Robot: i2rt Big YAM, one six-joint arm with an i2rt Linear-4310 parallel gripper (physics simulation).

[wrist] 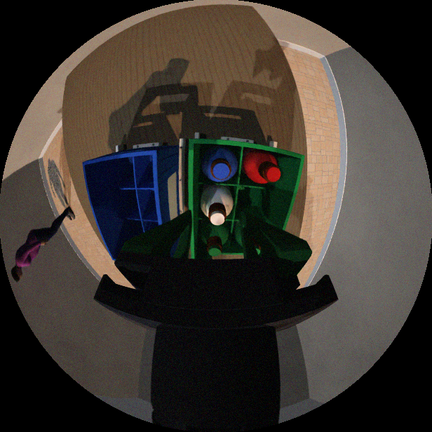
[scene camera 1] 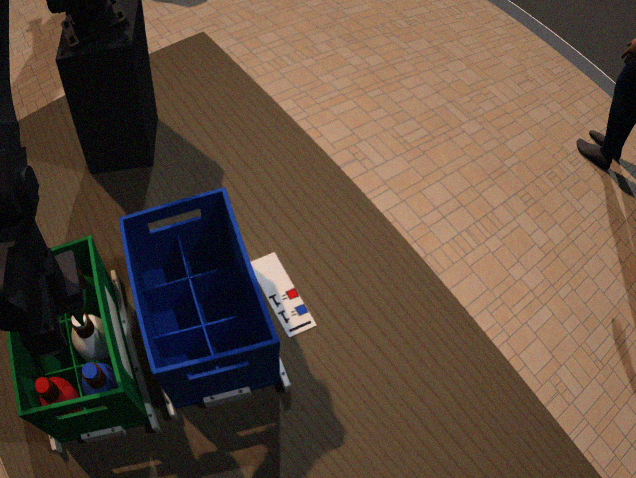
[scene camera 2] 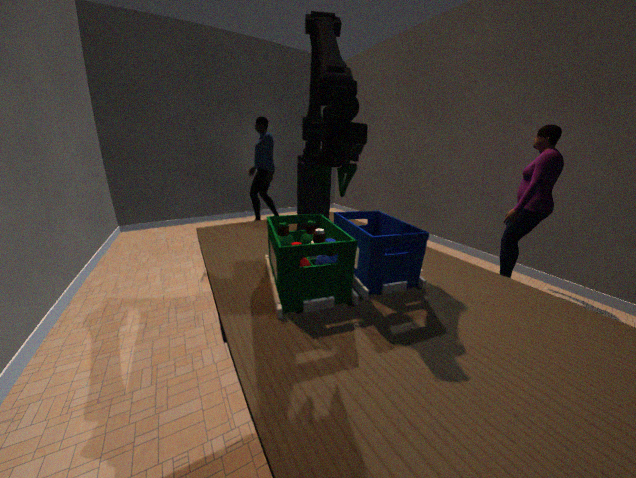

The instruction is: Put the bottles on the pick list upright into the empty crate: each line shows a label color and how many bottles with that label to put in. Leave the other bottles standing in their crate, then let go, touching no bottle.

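Seen in the pictures: gripper, fingertip midpoint: (scene camera 1: 67, 327) (scene camera 2: 333, 197); arm's base at its link origin: (scene camera 1: 94, 24).
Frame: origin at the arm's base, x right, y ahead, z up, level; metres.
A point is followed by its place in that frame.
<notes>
The pick list (scene camera 1: 285, 295) @[x -0.129, y 0.502, z -0.353 m] shows one red and one blue. In the green crate (scene camera 1: 113, 416) @[x 0.247, y 0.585, z -0.277 m] (scene camera 2: 313, 285) @[x 0.303, y 0.572, z -0.286 m] (wrist: 191, 170) stand a red-capped bottle (scene camera 1: 56, 390) @[x 0.309, y 0.530, z -0.216 m] (wrist: 257, 167), a blue-capped bottle (scene camera 1: 97, 379) @[x 0.232, y 0.551, z -0.202 m] (wrist: 220, 170), a white bottle (scene camera 1: 89, 341) @[x 0.221, y 0.473, z -0.231 m] (wrist: 216, 200) and green-capped bottles, one (wrist: 215, 245) plain, the other partly behind a finger. The blue crate (scene camera 1: 262, 367) @[x -0.007, y 0.628, z -0.261 m] (scene camera 2: 395, 272) @[x 0.058, y 0.613, z -0.293 m] (wrist: 157, 185) shows no bottles. My gripper (scene camera 2: 342, 192) @[x 0.224, y 0.520, z -0.086 m] (wrist: 215, 215) is partly open and empty, above and behind the green crate, its fingers pointing down. One finger is hidden in the second scene view.
The crates stand side by side with a narrow gap on a wooden platform (scene camera 1: 359, 287). Their walls and dividers stand up around the cells. The arm's black pedestal (scene camera 1: 110, 113) @[x 0.015, y 0.070, z -0.181 m] is behind them. Two people stand away from the platform, beyond its edges.
</notes>
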